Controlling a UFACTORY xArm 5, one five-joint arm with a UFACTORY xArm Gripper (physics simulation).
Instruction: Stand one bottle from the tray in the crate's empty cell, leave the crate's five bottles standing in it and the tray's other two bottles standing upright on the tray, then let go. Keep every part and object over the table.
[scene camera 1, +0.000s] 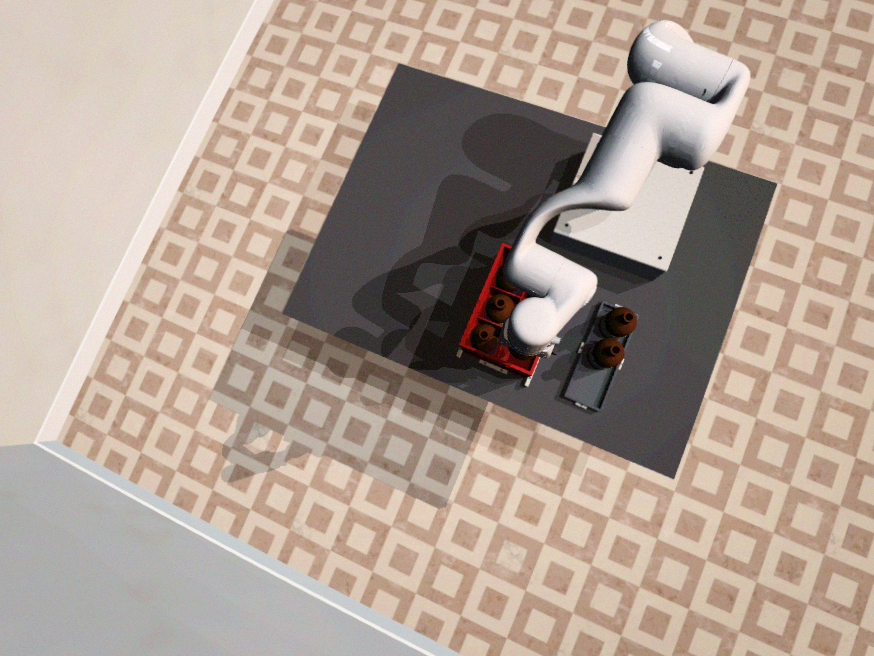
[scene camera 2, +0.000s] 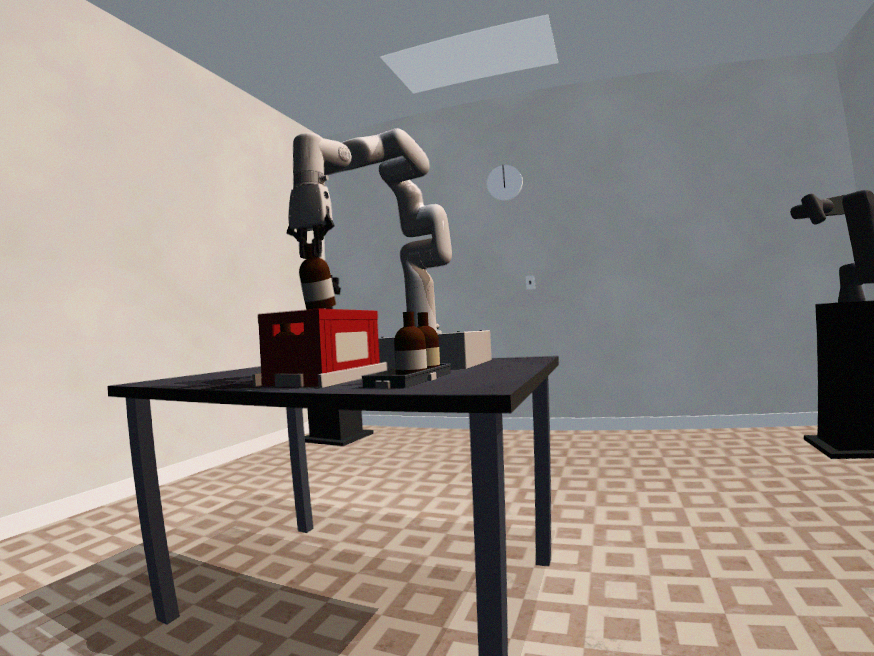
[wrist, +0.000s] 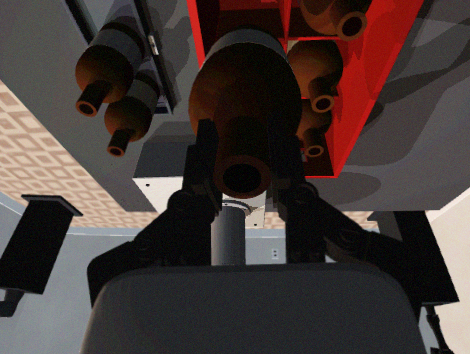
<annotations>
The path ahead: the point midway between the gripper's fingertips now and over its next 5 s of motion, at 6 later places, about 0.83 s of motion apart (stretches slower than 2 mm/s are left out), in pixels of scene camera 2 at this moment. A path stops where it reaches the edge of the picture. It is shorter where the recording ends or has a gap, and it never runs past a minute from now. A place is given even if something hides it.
My gripper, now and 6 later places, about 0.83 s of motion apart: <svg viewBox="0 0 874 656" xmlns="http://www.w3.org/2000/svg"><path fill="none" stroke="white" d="M310 257L285 251L281 267L285 309L287 325L287 330L285 317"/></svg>
</annotations>
